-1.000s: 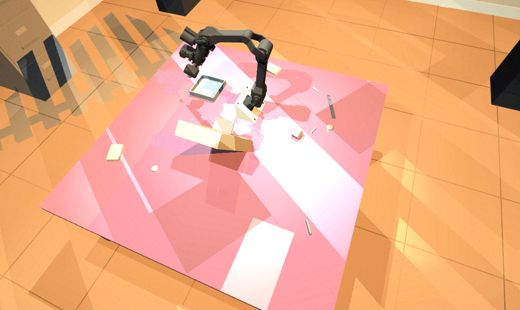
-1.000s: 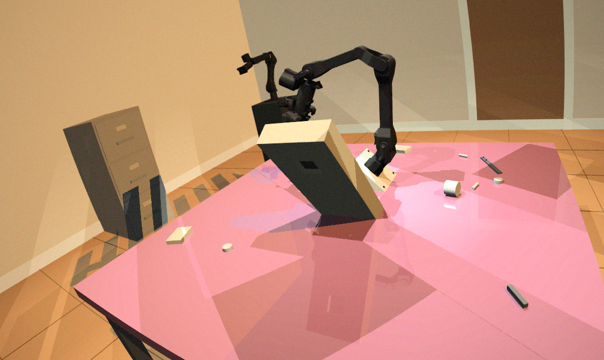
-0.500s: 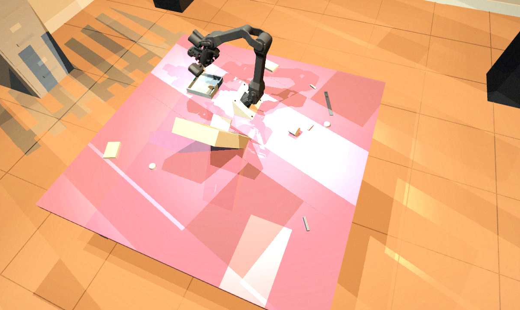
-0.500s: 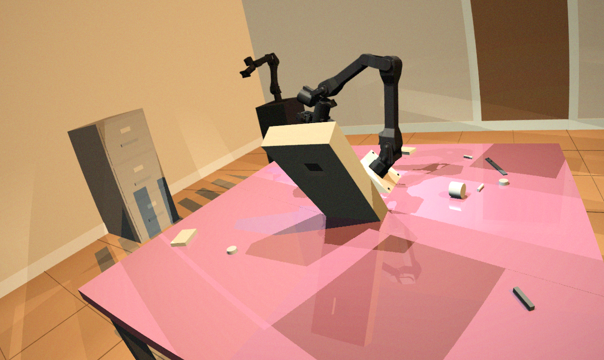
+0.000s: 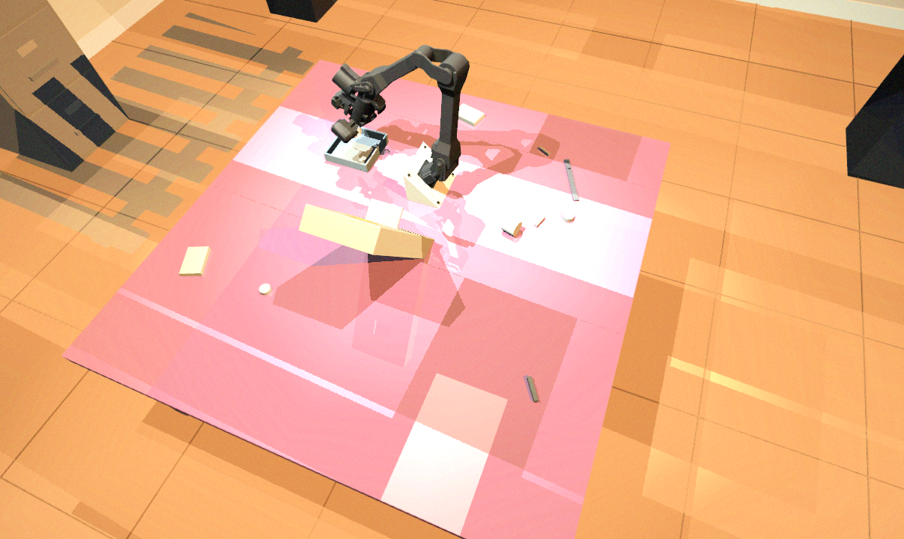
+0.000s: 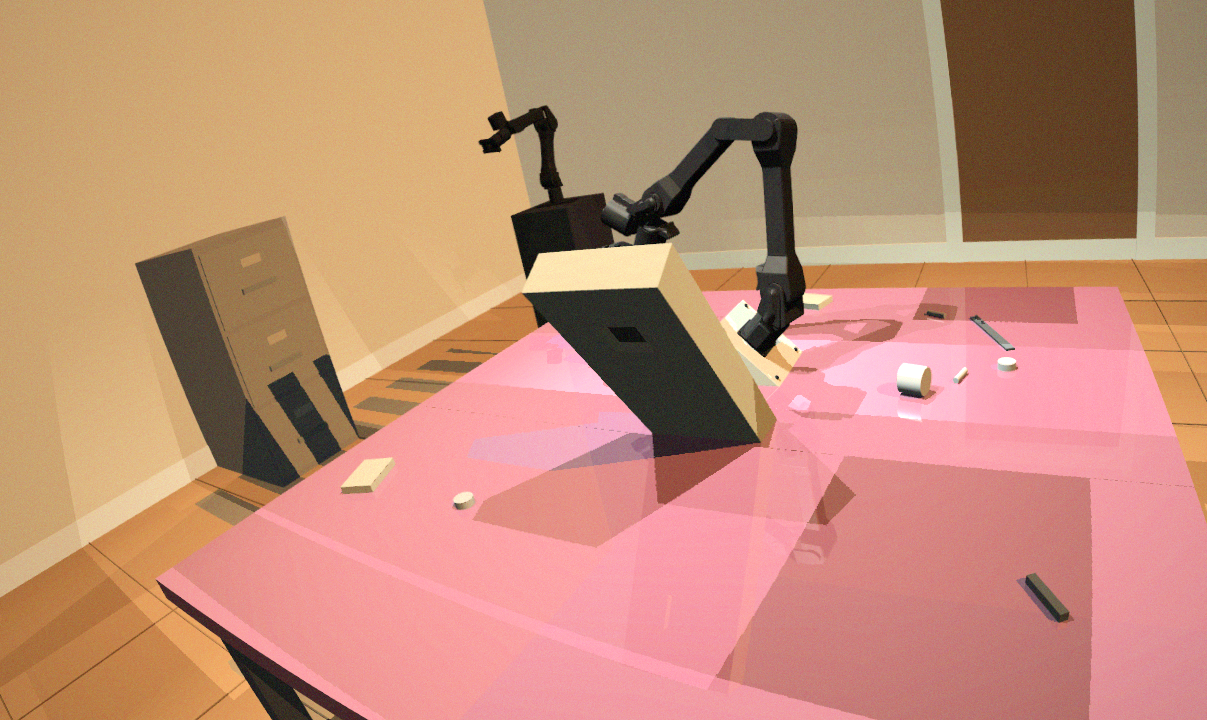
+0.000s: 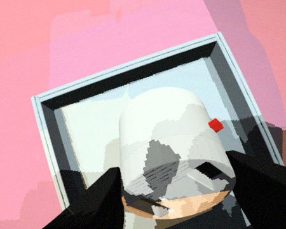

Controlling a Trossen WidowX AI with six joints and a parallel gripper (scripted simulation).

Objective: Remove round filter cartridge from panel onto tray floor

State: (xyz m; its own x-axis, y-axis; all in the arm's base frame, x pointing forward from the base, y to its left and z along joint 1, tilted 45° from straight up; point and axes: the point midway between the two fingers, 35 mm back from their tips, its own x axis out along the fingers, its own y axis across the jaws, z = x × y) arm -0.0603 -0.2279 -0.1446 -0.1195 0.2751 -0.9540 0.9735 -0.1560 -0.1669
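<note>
My gripper tip is now 8 cm above the pale blue tray. From my gripper tip the other things lie so: service panel: 39 cm ahead, 28 cm to the left, 8 cm above.
</note>
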